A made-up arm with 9 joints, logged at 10 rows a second.
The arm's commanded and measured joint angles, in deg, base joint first. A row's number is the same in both.
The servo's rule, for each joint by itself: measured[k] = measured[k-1] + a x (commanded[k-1-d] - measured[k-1]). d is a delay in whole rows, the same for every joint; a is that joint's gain. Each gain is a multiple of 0.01, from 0.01 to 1. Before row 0 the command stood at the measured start. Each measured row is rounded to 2 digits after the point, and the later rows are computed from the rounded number. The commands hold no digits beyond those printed.
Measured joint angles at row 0:
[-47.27, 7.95, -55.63, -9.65, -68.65, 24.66, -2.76, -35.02, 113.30]
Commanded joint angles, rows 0 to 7:
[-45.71, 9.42, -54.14, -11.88, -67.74, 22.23, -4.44, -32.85, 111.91]
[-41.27, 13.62, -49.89, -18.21, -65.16, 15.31, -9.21, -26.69, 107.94]
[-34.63, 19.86, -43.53, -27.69, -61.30, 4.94, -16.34, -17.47, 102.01]
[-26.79, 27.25, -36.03, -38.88, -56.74, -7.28, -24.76, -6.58, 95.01]
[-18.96, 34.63, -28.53, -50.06, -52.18, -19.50, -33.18, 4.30, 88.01]
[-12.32, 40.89, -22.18, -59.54, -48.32, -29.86, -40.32, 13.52, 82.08]
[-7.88, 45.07, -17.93, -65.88, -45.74, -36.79, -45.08, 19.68, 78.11]
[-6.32, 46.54, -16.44, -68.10, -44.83, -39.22, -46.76, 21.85, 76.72]
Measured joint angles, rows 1 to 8:
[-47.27, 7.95, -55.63, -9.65, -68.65, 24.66, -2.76, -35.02, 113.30]
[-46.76, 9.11, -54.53, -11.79, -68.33, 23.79, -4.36, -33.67, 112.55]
[-44.95, 12.67, -51.10, -17.95, -67.22, 20.74, -8.97, -29.34, 110.06]
[-41.54, 18.35, -45.50, -27.30, -65.15, 15.05, -15.97, -21.98, 105.71]
[-36.67, 25.38, -38.49, -38.42, -62.21, 7.01, -24.32, -12.43, 99.93]
[-30.83, 32.69, -31.12, -49.59, -58.70, -2.53, -32.74, -2.06, 93.49]
[-24.72, 39.17, -24.50, -59.14, -55.07, -12.37, -39.94, 7.60, 87.33]
[-19.16, 43.83, -19.64, -65.61, -51.80, -21.16, -44.82, 15.09, 82.35]
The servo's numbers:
d 1
a 0.33 0.79 0.74 0.96 0.35 0.36 0.95 0.62 0.54

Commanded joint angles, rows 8 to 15:
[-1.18, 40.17, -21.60, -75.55, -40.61, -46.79, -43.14, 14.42, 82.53]
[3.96, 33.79, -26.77, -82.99, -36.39, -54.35, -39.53, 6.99, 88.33]
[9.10, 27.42, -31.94, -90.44, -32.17, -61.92, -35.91, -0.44, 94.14]
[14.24, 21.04, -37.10, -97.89, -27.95, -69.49, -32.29, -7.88, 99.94]
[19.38, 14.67, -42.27, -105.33, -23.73, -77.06, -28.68, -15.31, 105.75]
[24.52, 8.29, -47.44, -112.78, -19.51, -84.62, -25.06, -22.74, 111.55]
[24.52, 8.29, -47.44, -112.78, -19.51, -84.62, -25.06, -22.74, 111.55]
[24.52, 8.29, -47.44, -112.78, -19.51, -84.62, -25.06, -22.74, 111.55]
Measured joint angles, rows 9 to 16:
[-14.92, 45.97, -17.27, -68.00, -49.36, -27.66, -46.66, 19.28, 79.31]
[-10.39, 41.39, -20.47, -75.25, -46.30, -34.55, -43.32, 16.27, 81.05]
[-5.65, 35.39, -25.13, -82.68, -42.83, -41.68, -39.72, 10.52, 84.98]
[-0.78, 29.09, -30.17, -90.13, -39.10, -48.97, -36.10, 3.72, 89.93]
[4.18, 22.73, -35.30, -97.58, -35.20, -56.36, -32.48, -3.47, 95.34]
[9.20, 16.36, -40.46, -105.02, -31.19, -63.81, -28.87, -10.81, 100.96]
[14.26, 9.98, -45.63, -112.47, -27.10, -71.30, -25.25, -18.21, 106.68]
[17.65, 8.64, -46.97, -112.77, -24.44, -76.10, -25.07, -21.02, 109.31]

